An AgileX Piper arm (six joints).
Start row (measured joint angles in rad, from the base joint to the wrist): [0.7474, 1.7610, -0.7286, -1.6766, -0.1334, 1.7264]
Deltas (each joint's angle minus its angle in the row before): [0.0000, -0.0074, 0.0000, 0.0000, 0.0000, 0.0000]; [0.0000, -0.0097, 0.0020, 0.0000, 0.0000, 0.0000]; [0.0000, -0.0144, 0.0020, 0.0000, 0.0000, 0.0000]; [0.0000, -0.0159, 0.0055, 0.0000, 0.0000, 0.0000]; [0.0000, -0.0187, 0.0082, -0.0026, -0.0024, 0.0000]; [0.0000, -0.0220, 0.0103, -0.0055, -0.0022, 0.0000]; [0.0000, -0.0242, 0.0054, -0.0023, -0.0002, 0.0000]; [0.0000, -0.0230, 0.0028, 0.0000, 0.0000, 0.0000]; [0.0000, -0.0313, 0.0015, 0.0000, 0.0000, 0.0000]
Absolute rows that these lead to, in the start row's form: [0.7474, 1.7536, -0.7286, -1.6766, -0.1334, 1.7264]; [0.7474, 1.7439, -0.7266, -1.6766, -0.1334, 1.7264]; [0.7474, 1.7295, -0.7246, -1.6766, -0.1334, 1.7264]; [0.7474, 1.7136, -0.7191, -1.6766, -0.1334, 1.7264]; [0.7474, 1.6949, -0.7109, -1.6792, -0.1358, 1.7264]; [0.7474, 1.6729, -0.7006, -1.6847, -0.1380, 1.7264]; [0.7474, 1.6487, -0.6952, -1.6870, -0.1382, 1.7264]; [0.7474, 1.6257, -0.6924, -1.6870, -0.1382, 1.7264]; [0.7474, 1.5944, -0.6909, -1.6870, -0.1382, 1.7264]
